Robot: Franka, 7 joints.
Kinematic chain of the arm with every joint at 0, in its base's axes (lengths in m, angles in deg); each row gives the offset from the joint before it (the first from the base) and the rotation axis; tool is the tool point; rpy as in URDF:
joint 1: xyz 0 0 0.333 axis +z
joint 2: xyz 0 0 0 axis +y
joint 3: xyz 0 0 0.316 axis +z
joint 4: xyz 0.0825 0 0 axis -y
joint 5: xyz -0.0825 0 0.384 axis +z
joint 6: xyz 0 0 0 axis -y
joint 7: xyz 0.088 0 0 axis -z
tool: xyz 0 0 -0.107 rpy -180 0 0
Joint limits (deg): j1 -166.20..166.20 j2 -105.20..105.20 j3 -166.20..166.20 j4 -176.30..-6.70 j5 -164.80..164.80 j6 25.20..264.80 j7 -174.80..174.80
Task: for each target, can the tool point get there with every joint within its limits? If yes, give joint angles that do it. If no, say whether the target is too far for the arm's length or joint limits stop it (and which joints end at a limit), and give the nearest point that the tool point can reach.
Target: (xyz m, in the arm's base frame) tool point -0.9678 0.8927 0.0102
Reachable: no: too far | nearest point -0.6125 0.5649 0.1287 | short by 0.498 m
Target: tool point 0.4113 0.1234 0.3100
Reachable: yes | joints 94.37 -12.76 -89.91 -155.15 130.98 87.43 -35.97
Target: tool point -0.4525 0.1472 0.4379
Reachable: yes | joints -109.92 -50.61 -71.57 -123.46 -38.06 92.10 -133.42
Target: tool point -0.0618 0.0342 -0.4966
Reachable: no: joint limits stop it (at a limit: joint 2) | nearest point -0.1067 0.0590 -0.3357 | short by 0.169 m
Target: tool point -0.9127 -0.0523 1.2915
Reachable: no: too far | nearest point -0.5911 -0.0339 0.9538 | short by 0.467 m
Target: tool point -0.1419 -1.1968 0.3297
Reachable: no: too far | nearest point -0.1010 -0.8519 0.3307 | short by 0.347 m
